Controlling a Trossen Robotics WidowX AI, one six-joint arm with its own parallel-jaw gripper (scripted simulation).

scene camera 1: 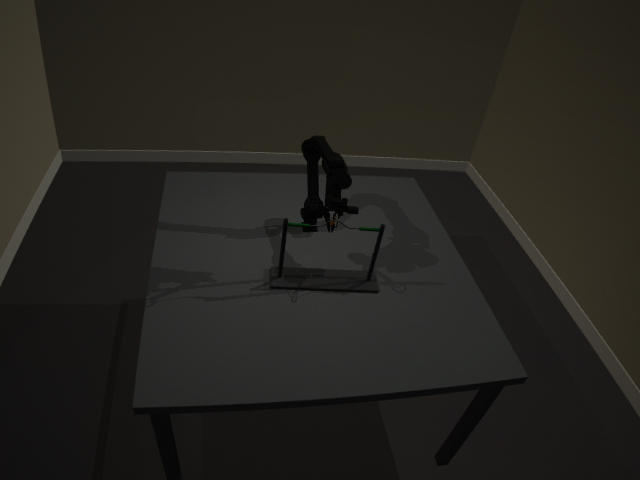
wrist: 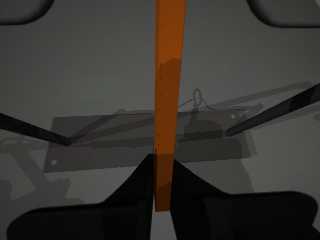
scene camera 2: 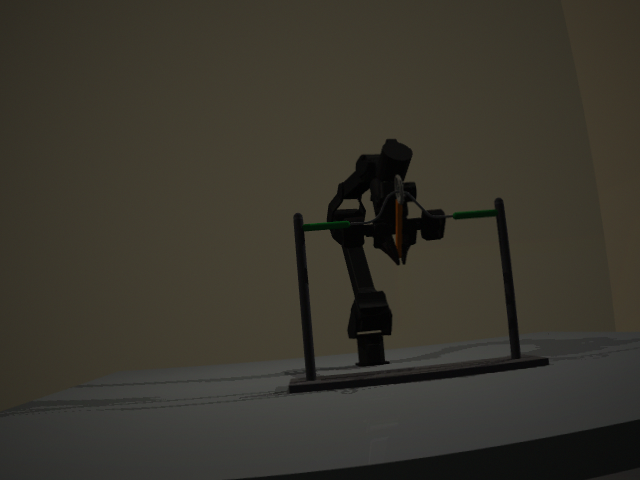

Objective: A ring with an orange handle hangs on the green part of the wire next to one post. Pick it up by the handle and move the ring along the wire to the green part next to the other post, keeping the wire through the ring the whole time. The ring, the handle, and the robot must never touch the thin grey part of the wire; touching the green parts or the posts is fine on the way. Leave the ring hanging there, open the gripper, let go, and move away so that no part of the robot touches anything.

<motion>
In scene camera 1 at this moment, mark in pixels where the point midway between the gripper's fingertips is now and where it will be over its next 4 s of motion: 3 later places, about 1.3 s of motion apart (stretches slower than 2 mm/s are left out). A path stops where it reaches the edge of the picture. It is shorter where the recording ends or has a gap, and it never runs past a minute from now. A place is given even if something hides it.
The gripper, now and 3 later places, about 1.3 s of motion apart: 330, 232; 310, 229; 330, 244; 352, 249
</motion>
